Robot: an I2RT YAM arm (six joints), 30 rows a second.
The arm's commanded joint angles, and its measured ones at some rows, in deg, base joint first. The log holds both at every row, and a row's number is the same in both.
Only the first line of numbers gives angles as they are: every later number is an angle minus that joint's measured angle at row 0.
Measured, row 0:
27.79, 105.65, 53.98, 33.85, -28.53, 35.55
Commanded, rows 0 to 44:
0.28, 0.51, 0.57, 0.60, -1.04, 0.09
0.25, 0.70, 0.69, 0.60, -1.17, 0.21
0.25, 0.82, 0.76, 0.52, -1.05, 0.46
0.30, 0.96, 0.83, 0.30, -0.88, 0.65
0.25, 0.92, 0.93, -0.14, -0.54, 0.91
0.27, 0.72, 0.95, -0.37, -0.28, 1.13
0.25, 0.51, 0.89, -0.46, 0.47, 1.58
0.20, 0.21, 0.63, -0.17, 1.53, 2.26
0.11, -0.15, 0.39, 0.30, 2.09, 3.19
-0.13, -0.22, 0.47, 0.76, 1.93, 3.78
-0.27, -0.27, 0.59, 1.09, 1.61, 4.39
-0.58, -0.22, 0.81, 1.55, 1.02, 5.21
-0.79, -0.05, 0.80, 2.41, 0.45, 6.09
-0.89, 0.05, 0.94, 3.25, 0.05, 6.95
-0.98, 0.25, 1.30, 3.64, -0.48, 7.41
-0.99, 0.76, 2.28, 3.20, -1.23, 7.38
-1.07, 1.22, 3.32, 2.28, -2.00, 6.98
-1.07, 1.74, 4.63, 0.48, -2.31, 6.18
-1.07, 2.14, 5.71, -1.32, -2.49, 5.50
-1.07, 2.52, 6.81, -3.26, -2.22, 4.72
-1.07, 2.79, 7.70, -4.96, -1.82, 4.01
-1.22, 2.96, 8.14, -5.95, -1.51, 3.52
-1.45, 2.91, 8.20, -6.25, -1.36, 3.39
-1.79, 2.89, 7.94, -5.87, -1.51, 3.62
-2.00, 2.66, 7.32, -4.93, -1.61, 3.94
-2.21, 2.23, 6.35, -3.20, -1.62, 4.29
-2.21, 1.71, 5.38, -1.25, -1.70, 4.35
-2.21, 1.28, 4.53, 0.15, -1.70, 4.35
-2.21, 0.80, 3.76, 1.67, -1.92, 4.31
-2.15, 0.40, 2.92, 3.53, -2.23, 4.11
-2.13, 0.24, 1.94, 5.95, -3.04, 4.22
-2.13, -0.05, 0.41, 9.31, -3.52, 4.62
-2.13, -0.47, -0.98, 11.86, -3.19, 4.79
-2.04, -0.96, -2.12, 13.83, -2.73, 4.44
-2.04, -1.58, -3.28, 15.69, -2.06, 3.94
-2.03, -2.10, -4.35, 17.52, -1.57, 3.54
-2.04, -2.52, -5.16, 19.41, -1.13, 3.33
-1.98, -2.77, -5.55, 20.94, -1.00, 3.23
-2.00, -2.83, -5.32, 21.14, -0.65, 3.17
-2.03, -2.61, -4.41, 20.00, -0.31, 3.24
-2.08, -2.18, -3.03, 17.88, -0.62, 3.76
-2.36, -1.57, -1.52, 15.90, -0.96, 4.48
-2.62, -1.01, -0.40, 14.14, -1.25, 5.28
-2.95, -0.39, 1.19, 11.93, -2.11, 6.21
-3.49, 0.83, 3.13, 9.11, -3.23, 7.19
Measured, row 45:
-1.81, 0.43, -2.34, 8.48, -1.75, 3.89
